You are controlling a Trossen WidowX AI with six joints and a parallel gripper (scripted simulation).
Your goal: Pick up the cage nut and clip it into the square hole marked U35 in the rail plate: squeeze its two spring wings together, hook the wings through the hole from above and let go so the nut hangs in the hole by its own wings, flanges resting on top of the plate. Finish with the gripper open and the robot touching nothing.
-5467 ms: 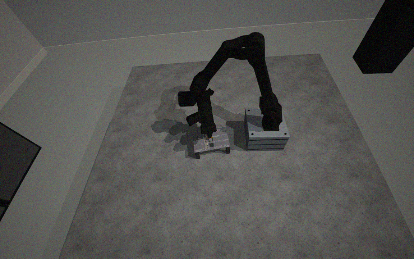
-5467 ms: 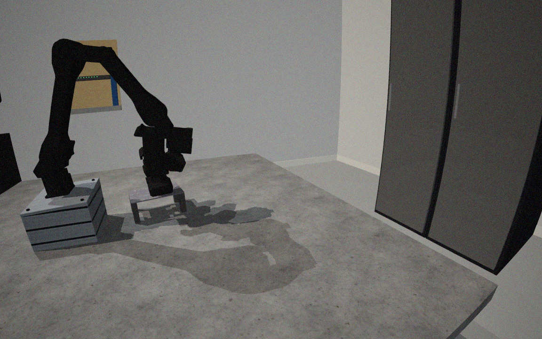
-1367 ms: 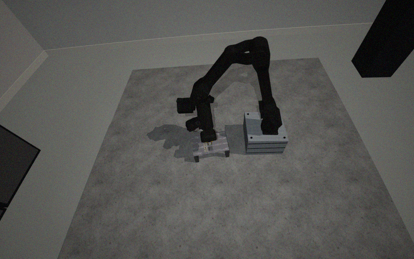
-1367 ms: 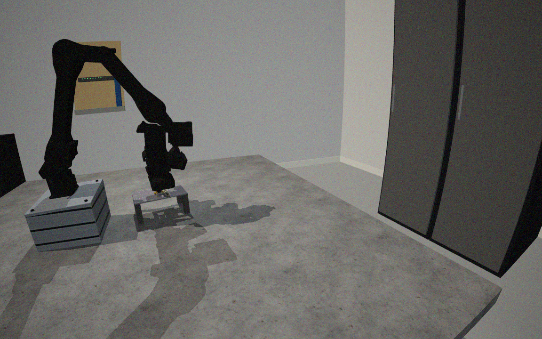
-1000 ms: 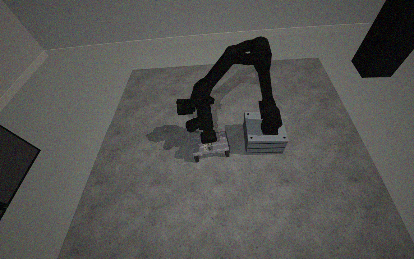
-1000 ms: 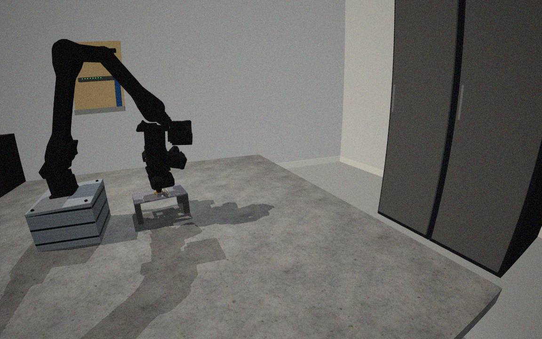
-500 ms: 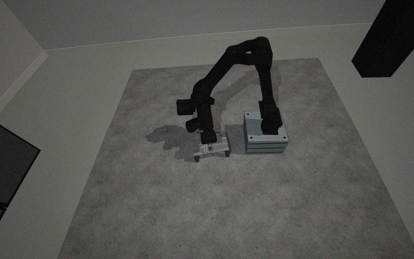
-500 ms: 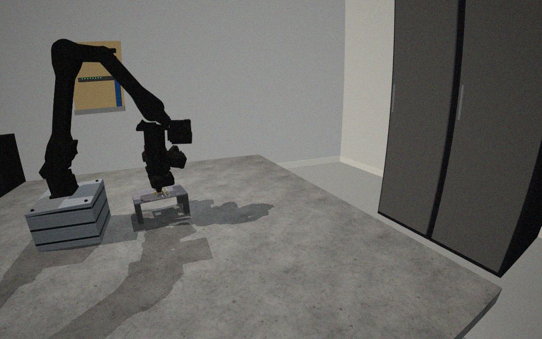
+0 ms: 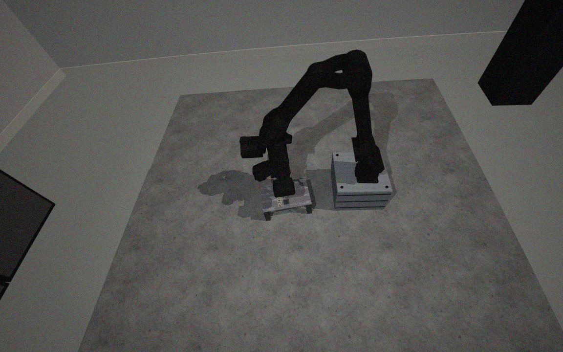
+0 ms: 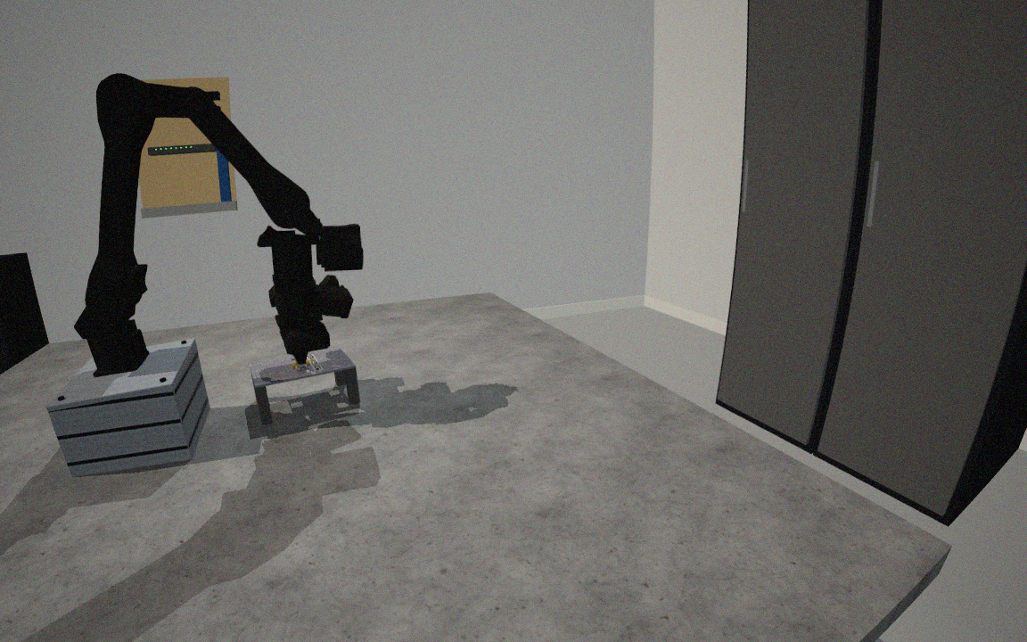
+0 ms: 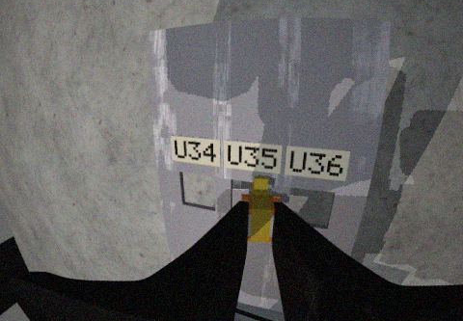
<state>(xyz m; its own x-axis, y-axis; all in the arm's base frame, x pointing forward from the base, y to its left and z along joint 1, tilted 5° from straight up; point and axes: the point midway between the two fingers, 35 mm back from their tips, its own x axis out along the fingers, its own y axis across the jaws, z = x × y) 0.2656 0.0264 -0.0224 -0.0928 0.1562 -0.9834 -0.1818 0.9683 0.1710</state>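
Now: the cage nut 1 cm below my gripper tip. From my gripper tip the other things lie so: label (2 cm ahead, 1 cm to the left, 1 cm below).
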